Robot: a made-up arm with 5 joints.
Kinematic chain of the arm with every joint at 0, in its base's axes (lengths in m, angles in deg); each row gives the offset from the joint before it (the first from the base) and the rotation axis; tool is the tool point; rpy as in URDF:
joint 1: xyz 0.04 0 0.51 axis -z
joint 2: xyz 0.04 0 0.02 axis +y
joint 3: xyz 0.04 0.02 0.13 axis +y
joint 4: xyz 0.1 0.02 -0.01 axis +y
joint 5: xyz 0.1 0 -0.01 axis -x
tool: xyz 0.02 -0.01 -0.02 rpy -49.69 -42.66 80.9
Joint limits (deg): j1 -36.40..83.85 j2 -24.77..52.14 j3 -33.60..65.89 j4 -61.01..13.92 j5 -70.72..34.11
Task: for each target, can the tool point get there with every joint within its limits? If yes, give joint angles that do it. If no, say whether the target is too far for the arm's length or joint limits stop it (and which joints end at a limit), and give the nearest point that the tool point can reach.
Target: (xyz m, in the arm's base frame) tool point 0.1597 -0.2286 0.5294
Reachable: yes | joints 70.68 -2.33 26.90 1.35 -19.67
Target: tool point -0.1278 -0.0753 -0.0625
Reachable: no: too far | nearest point 0.0743 -0.1265 0.3591 | short by 0.470 m
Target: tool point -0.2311 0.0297 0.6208
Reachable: no: joint limits stop it (at a limit: joint 1, joint 2, joint 3, joint 4) | nearest point 0.0176 0.0450 0.4256 | short by 0.317 m
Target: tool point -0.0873 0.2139 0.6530
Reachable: no: joint limits stop it (at a limit: joint 1, joint 2, joint 3, joint 4, joint 5) | nearest point 0.1779 0.1707 0.6078 | short by 0.272 m
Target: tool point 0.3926 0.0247 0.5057
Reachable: yes | joints 3.40 39.09 -7.14 -28.64 -40.94
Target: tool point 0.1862 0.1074 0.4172
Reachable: yes | joints -26.36 22.56 43.26 0.54 -3.79
